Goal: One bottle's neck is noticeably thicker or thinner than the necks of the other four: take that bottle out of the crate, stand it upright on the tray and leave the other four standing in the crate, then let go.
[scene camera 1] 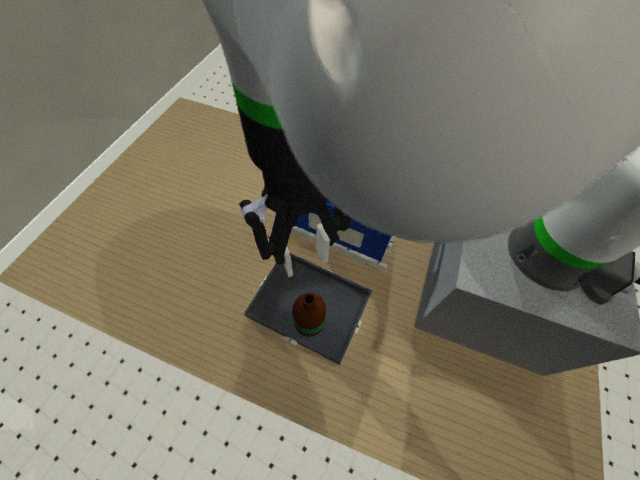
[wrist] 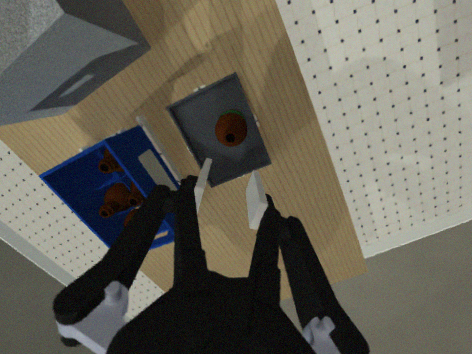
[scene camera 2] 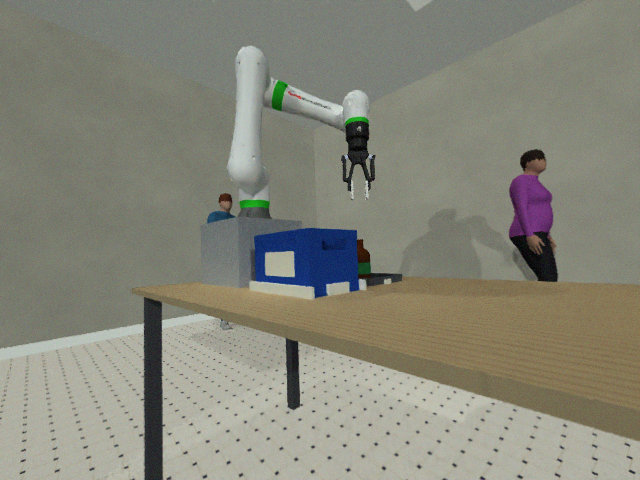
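Seen in the pictures: gripper, fingertip midpoint: (scene camera 1: 304, 261) (wrist: 229, 175) (scene camera 2: 359, 199); arm's base at its link origin: (scene camera 1: 547, 254) (scene camera 2: 255, 222).
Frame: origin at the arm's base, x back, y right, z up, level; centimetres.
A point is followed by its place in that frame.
A brown bottle with a green band (scene camera 1: 309, 316) @[y -30.5, x -33.7, z -13.5 cm] (scene camera 2: 363, 258) @[y -27.0, x -38.3, z -16.8 cm] (wrist: 231, 127) @[y -29.1, x -33.8, z -13.0 cm] stands upright on the dark grey tray (scene camera 1: 343, 304) @[y -20.5, x -30.1, z -25.0 cm] (scene camera 2: 395, 277) @[y -31.7, x -49.1, z -23.8 cm] (wrist: 190, 125) @[y -17.8, x -32.0, z -24.9 cm], apart from its walls. My gripper (scene camera 1: 306, 266) @[y -28.7, x -35.7, z 6.3 cm] (scene camera 2: 359, 197) @[y -28.7, x -35.7, z 6.3 cm] (wrist: 229, 175) @[y -28.7, x -35.7, z 6.3 cm] is open and empty, high above the table, pointing down, well clear of the bottle. The blue crate (scene camera 1: 375, 246) @[y -6.0, x -30.1, z -16.9 cm] (scene camera 2: 338, 268) @[y -0.8, x -55.5, z -18.7 cm] (wrist: 72, 182) @[y 11.4, x -34.1, z -12.5 cm] stands beside the tray. In the wrist view, several brown bottles (wrist: 117, 194) @[y 3.8, x -40.8, z -13.8 cm] show inside it on one side of a divider; my finger partly hides them, and their exact poses are hard to tell.
White strips (scene camera 1: 356, 257) @[y -7.6, x -33.6, z -23.8 cm] (scene camera 2: 281, 289) @[y 11.8, x -46.1, z -23.9 cm] (wrist: 160, 147) @[y -7.8, x -34.8, z -23.5 cm] lie along the crate's foot. The grey robot pedestal (scene camera 1: 496, 315) @[y -14.3, x -3.5, z -4.7 cm] (scene camera 2: 222, 253) @[y 16.3, x -6.9, z -13.0 cm] (wrist: 65, 65) @[y -6.5, x -14.5, z -8.4 cm] stands on the wooden table (scene camera 1: 170, 248) @[y -32.2, x -78.2, z -25.5 cm] (scene camera 2: 491, 320) @[y 2.0, x -95.2, z -25.5 cm] (wrist: 310, 200) @[y -45.3, x -66.4, z -25.5 cm] near the crate and tray. Two people (scene camera 2: 532, 206) (scene camera 2: 224, 206) are in the background.
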